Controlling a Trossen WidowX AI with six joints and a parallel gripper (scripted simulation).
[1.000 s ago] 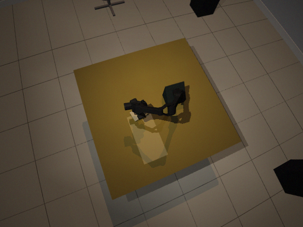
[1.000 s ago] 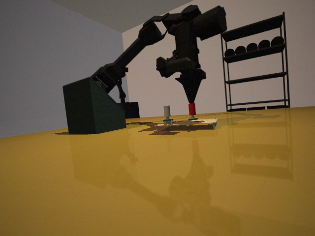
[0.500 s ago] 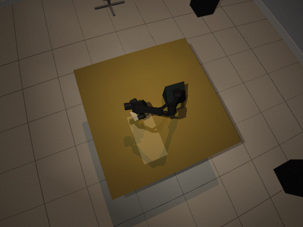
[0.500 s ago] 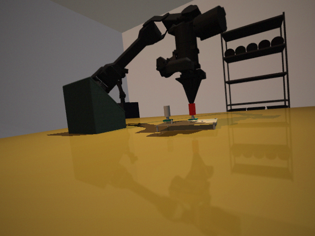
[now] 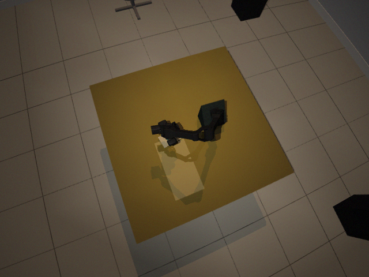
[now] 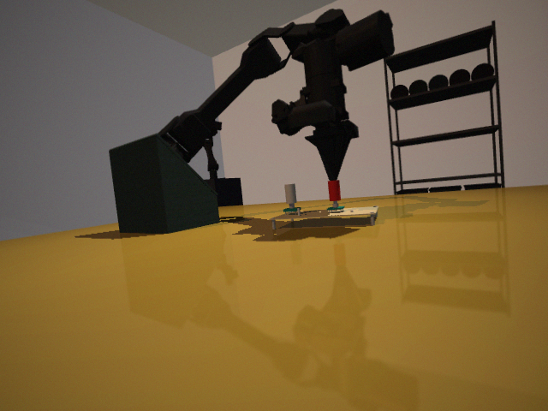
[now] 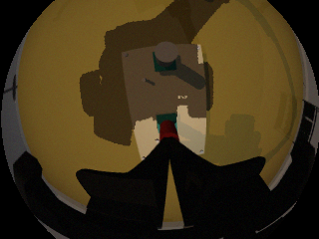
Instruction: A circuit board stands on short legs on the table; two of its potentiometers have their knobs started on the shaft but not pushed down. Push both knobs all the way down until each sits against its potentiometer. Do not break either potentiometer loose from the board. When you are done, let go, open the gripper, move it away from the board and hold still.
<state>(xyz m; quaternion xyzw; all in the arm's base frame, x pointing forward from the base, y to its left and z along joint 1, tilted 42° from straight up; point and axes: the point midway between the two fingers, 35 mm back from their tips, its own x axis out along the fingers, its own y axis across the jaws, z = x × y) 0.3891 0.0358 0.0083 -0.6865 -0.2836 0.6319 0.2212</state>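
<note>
The red knob is 20 mm below my gripper tip. The rest, counted from my gripper tip: white knob: 80 mm behind, 10 mm to the right, 20 mm below.
</note>
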